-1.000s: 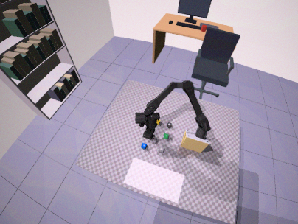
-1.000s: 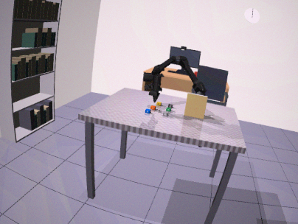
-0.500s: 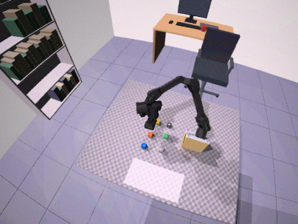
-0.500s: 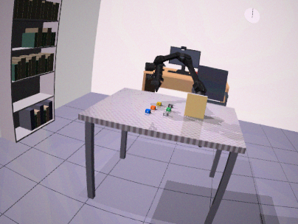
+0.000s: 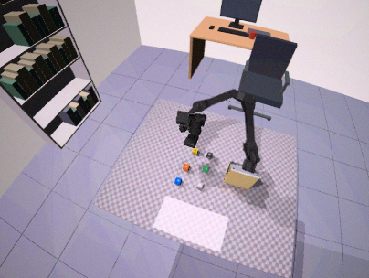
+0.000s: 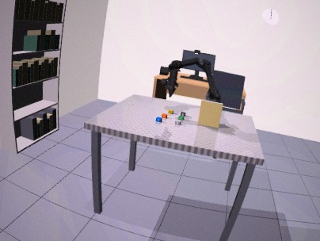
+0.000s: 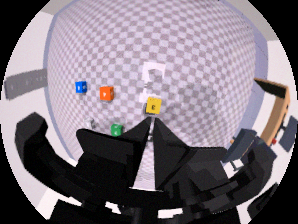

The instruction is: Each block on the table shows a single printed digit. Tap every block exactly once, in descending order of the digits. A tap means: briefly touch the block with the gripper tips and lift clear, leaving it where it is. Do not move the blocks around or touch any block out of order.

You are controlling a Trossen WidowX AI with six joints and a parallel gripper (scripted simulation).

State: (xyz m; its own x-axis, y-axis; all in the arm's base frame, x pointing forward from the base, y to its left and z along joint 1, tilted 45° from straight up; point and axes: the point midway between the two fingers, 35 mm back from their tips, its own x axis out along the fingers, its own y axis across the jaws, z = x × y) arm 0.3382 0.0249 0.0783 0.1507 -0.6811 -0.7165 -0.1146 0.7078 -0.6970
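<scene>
The yellow block lies 110 mm below my gripper tip and 20 mm behind it. Also, from my gripper tip: black block: 110 mm below, 110 mm behind, 20 mm to the right; then green block: 130 mm behind, 110 mm below, 80 mm to the left; then orange block: 120 mm to the left, 110 mm below, 20 mm behind.
</scene>
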